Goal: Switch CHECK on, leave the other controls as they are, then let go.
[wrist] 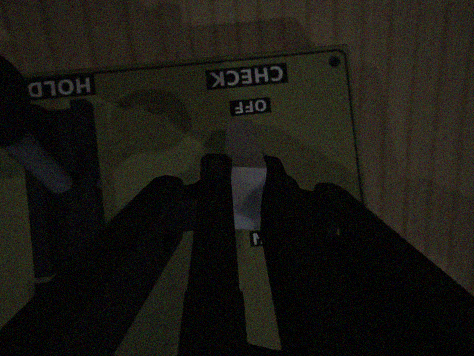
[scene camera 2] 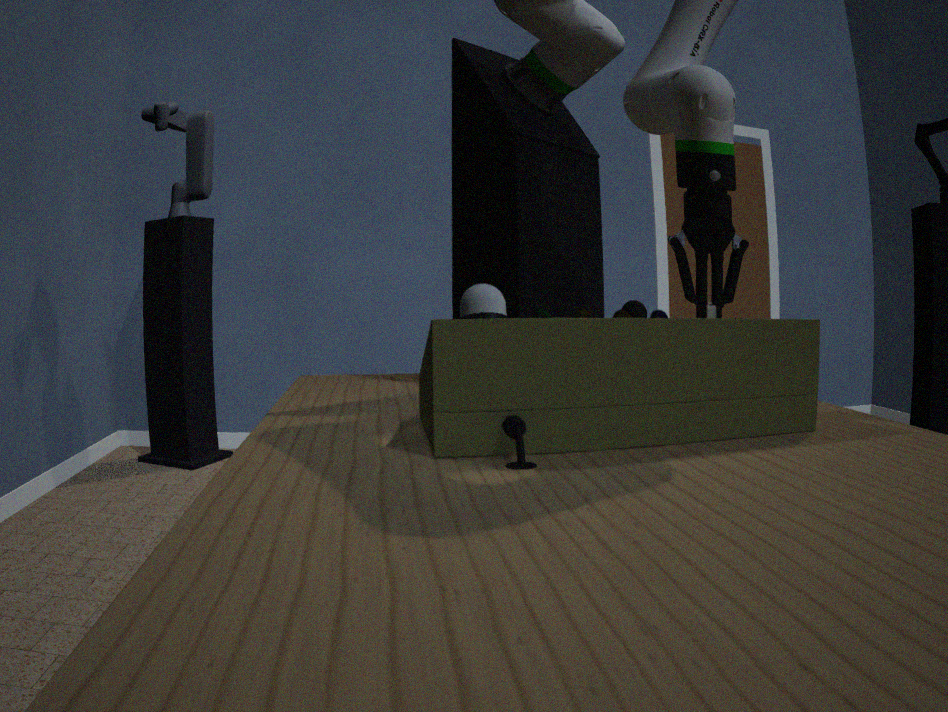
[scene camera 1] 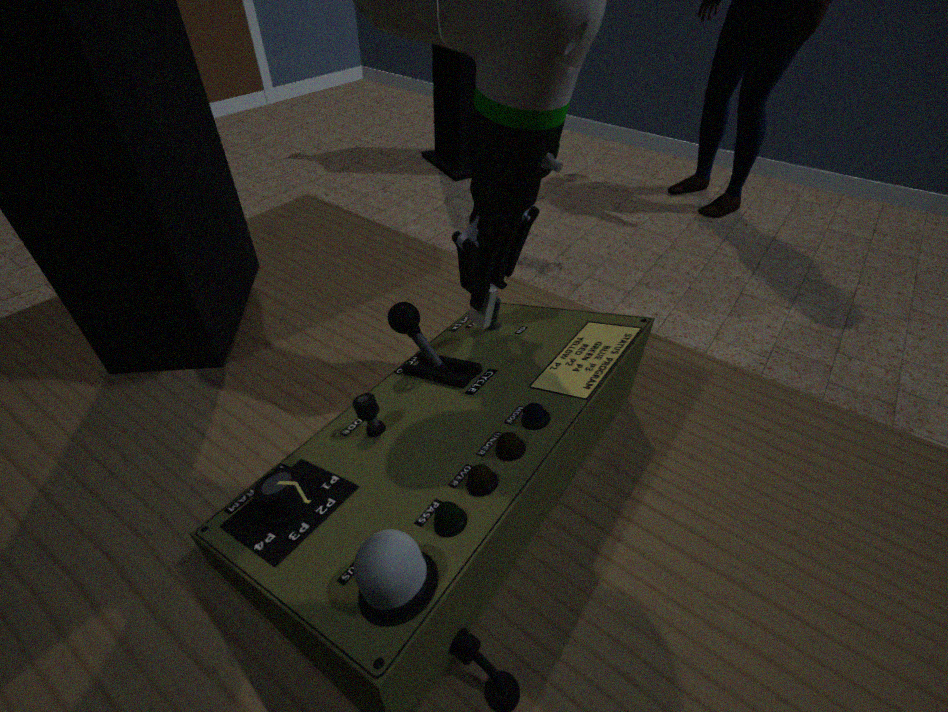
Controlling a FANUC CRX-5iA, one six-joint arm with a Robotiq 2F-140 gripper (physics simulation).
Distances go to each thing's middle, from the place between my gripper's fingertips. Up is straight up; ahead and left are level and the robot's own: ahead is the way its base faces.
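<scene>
The ball-topped lever (scene camera 1: 403, 317) is 3 cm above my hand, 2 cm ahead of it and 11 cm to the right of it. And the green control box (scene camera 1: 417, 523), that's 11 cm to the right of my hand and 16 cm ahead of it.
</scene>
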